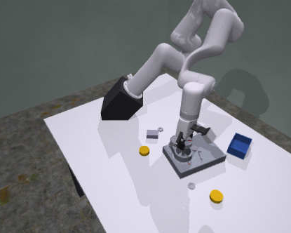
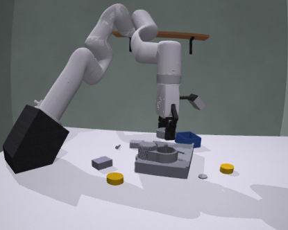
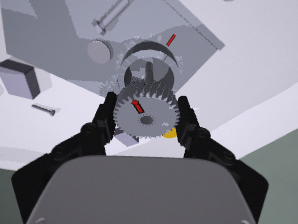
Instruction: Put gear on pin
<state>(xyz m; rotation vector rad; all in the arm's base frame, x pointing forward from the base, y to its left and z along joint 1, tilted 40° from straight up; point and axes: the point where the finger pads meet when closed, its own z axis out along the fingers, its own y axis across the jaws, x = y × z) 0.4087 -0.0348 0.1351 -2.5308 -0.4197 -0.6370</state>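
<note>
My gripper is now right at the grey gear. Also, from my hand: grey block (200 mm behind, 120 mm below, 50 mm to the right); screw (210 mm behind, 150 mm to the left, 120 mm below); grey disc (130 mm below, 130 mm ahead, 40 mm to the right).
</note>
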